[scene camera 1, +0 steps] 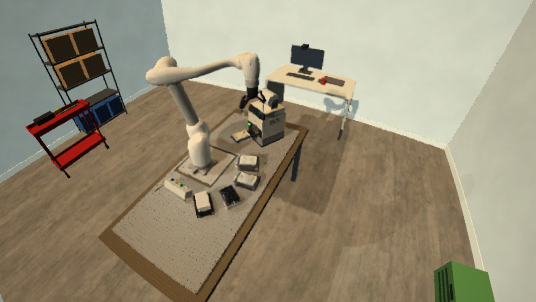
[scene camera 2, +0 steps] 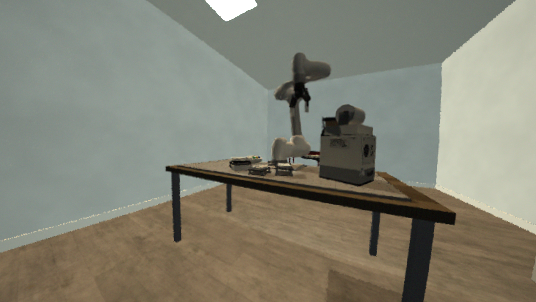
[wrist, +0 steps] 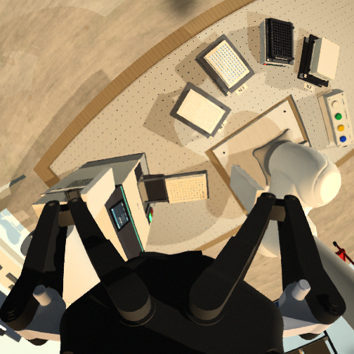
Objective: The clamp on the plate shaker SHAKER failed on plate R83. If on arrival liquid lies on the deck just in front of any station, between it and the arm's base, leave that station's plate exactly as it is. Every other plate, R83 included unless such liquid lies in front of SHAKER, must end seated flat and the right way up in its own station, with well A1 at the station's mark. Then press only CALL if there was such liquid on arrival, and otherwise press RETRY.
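Pixels of known places: gripper, fingertip midpoint: [scene camera 1: 253,113] [scene camera 2: 299,114]; arm's base at its link origin: [scene camera 1: 202,164].
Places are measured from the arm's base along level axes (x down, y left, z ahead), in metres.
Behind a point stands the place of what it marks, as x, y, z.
Note:
My gripper [scene camera 1: 252,101] [scene camera 2: 300,104] @(-0.414, 0.285, 0.308) [wrist: 171,176] is open and empty, high above the deck beside the boxy instrument [scene camera 1: 270,125] @(-0.195, 0.500, 0.344) [scene camera 2: 347,157] @(-0.138, 0.592, 0.383) [wrist: 100,200]. A pale plate [scene camera 1: 240,135] @(-0.124, 0.340, 0.150) [wrist: 186,188] lies on the instrument's extended tray. Two pale plates, one [scene camera 1: 248,160] @(-0.058, 0.174, 0.327) [wrist: 201,109] nearer the instrument and one [scene camera 1: 247,179] @(-0.038, 0.020, 0.411) [wrist: 227,63] beyond it, sit on dark stations. A black plate [scene camera 1: 230,195] @(-0.062, -0.175, 0.399) [wrist: 280,41] sits on a light base. A white block-like plate [scene camera 1: 202,200] @(-0.070, -0.309, 0.269) [wrist: 325,58] looks offset on its black station [wrist: 307,59]. Labels are too small to read; liquid cannot be made out.
The button box [scene camera 1: 177,188] @(-0.067, -0.324, 0.048) [wrist: 336,118] has white, green, yellow and blue buttons. The arm's base plate [wrist: 225,152] is between it and the instrument. A rounded unit [scene camera 1: 268,97] @(-0.426, 0.536, 0.299) [scene camera 2: 350,115] @(-0.375, 0.599, 0.349) tops the instrument. A red cart [scene camera 1: 57,116] and a desk [scene camera 1: 285,72] stand off the table.

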